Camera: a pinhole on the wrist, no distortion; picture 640 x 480 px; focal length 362.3 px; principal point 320.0 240.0 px. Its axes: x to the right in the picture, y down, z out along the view. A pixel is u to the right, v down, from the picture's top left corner.
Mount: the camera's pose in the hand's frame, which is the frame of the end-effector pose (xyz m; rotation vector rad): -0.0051 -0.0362 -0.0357 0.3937 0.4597 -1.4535
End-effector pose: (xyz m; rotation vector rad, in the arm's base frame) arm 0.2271 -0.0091 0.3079 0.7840 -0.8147 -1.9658
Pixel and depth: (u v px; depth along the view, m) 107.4 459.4 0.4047
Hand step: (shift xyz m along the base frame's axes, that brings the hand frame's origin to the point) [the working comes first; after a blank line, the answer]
In the camera's frame: -0.2375 0.2451 0.4047

-0.4514 -0.1005 0.1801
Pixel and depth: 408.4 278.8 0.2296
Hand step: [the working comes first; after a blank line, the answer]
In the camera's frame: 0.0560 0.0246 0.2296

-0.2088 0.0868 -0.0873
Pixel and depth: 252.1 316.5 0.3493
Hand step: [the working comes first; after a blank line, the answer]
In the camera's frame: -0.0655 0.0738 0.3493

-0.3363 0.0654 0.0344
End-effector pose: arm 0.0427 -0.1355 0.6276 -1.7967 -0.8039 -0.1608
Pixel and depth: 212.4 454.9 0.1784
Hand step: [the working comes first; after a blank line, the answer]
In the camera's frame: -0.0530 0.1058 0.1784

-0.0009 0.1850 0.0567
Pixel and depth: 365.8 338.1 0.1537
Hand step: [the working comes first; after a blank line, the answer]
In the camera's frame: 0.0194 0.0416 0.1537

-0.0637 0.1159 0.0922
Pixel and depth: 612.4 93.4 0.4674
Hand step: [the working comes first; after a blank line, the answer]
In the camera's frame: 0.3772 -0.1891 0.4674

-0.5182 0.1857 0.3534
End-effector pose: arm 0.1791 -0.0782 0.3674 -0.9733 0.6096 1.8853
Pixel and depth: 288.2 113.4 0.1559
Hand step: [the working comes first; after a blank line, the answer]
In the camera's frame: -0.0137 -0.0545 0.1559

0.0716 0.1041 0.0993
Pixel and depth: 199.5 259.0 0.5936
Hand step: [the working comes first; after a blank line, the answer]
In the camera's frame: -0.1974 0.0311 0.5936

-0.0769 0.5257 0.2806
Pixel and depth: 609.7 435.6 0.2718
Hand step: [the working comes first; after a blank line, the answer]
In the camera's frame: 0.2173 0.1467 0.2718

0.2303 0.3073 -0.1028
